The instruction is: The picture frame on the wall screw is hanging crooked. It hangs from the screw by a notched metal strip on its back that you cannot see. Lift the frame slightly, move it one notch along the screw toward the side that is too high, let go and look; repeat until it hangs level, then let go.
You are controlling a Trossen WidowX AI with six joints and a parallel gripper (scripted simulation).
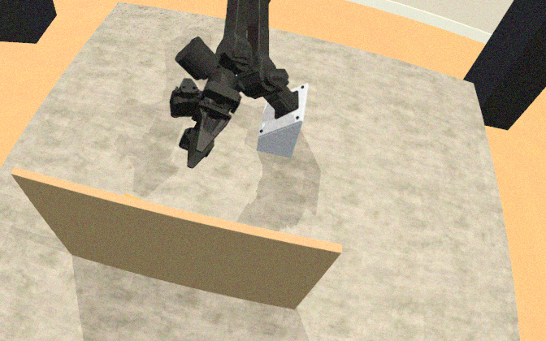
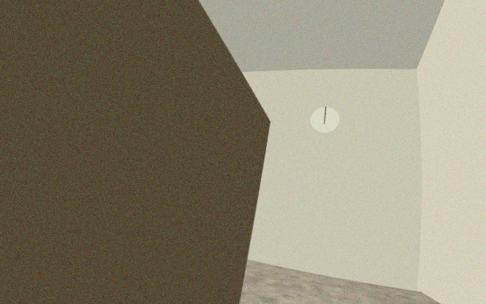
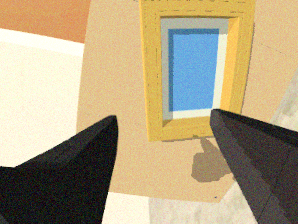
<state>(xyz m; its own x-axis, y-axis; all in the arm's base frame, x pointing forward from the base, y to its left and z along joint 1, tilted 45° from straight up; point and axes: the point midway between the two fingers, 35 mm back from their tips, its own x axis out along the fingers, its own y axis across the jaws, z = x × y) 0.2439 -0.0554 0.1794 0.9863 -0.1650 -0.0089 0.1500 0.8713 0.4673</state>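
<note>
The picture frame lies 13 cm ahead of my gripper tip, 5 cm below it and 3 cm to the right of it. From my gripper tip the other things lie so: tan wall panel (14 cm ahead, 7 cm below, 1 cm to the right).
</note>
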